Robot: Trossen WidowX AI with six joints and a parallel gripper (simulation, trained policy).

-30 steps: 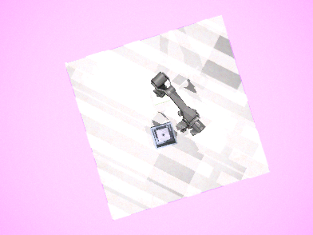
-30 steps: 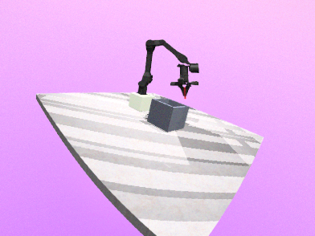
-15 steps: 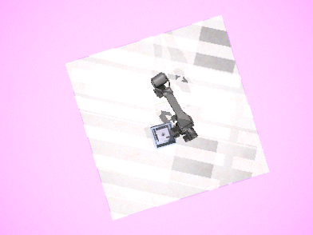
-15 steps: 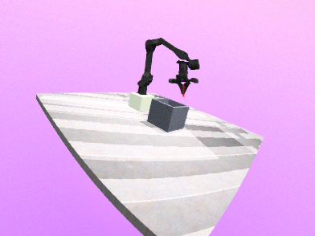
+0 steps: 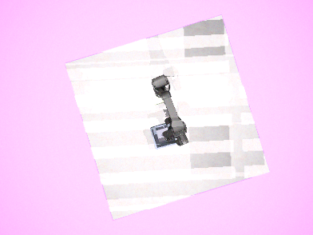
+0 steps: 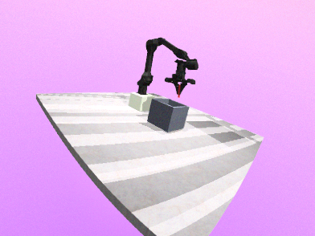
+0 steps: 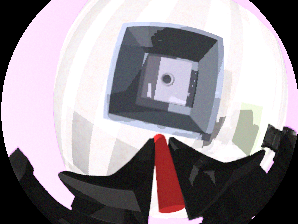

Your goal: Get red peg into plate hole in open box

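Right now my gripper tip is 14 cm above the pale plate, 7 cm to the left of it and 1 cm short of it. From my gripper tip the other things lie so: red peg: 2 cm above, 1 cm to the left, 1 cm behind.
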